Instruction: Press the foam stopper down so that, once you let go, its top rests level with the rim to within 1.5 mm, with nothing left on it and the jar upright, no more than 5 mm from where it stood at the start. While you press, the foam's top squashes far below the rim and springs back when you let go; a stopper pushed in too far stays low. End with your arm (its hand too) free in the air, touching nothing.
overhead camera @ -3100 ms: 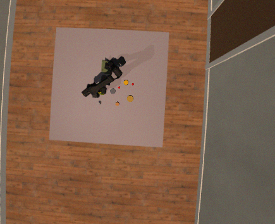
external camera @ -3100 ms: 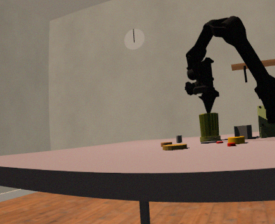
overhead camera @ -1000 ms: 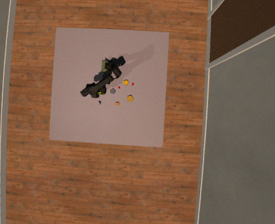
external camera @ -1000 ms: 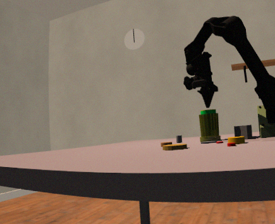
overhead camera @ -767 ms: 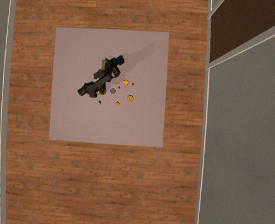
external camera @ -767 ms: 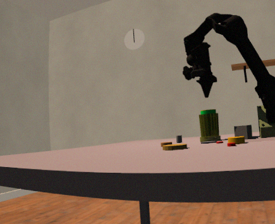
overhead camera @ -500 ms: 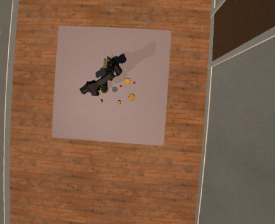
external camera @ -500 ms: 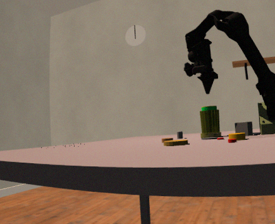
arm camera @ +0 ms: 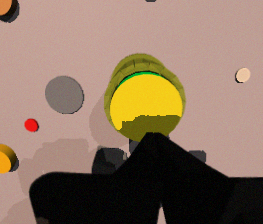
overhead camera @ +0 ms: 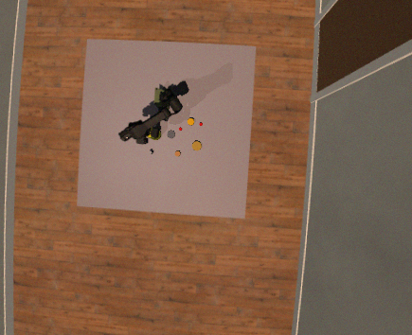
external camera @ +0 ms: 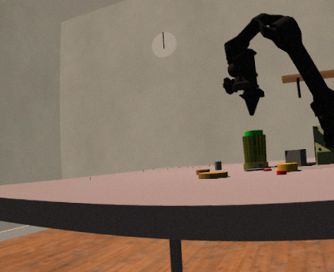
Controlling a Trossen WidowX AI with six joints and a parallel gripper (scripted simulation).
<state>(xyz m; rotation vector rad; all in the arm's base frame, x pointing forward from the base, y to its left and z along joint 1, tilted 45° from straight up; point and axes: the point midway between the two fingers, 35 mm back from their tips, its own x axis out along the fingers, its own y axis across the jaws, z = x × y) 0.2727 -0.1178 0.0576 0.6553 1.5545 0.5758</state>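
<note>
Now: hand 10 cm above the foam stopper. From my hand the other things lie so: grey block: 14 cm behind, 6 cm to the left, 19 cm below; then grey disc: 2 cm behind, 12 cm to the left, 21 cm below; then small grey cylinder: 14 cm ahead, 1 cm to the right, 20 cm below.
</note>
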